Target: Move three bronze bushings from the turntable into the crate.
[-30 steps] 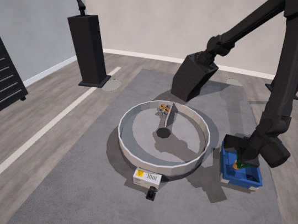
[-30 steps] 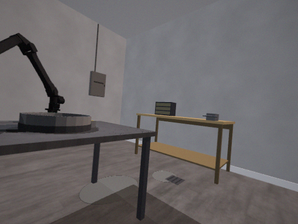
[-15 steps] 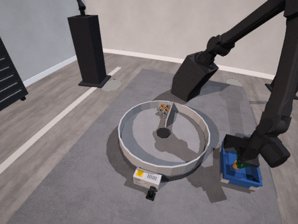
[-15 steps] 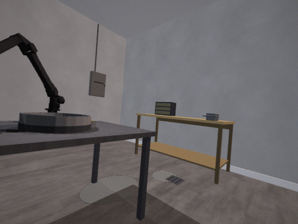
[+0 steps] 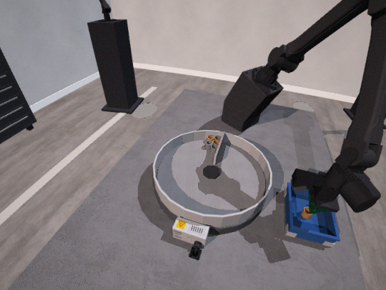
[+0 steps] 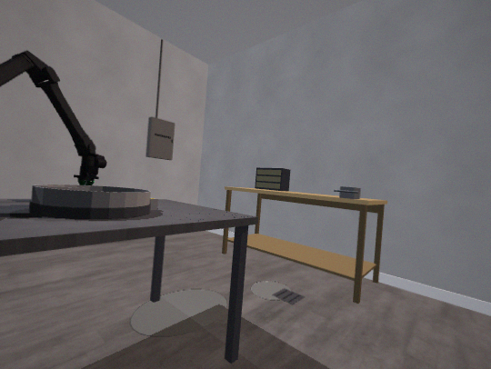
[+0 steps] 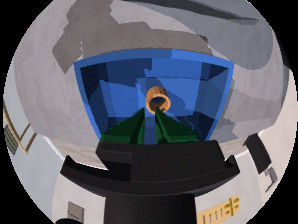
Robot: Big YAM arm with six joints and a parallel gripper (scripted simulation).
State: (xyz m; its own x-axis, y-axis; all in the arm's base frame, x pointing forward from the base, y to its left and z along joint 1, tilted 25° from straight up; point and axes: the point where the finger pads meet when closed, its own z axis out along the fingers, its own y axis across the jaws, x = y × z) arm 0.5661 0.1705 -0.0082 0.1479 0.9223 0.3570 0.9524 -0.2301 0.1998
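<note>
My hand is 30 mm above the blue crate and 10 mm past it. From my hand the other things lie so: round turntable: 350 mm to the right, 100 mm behind.
</note>
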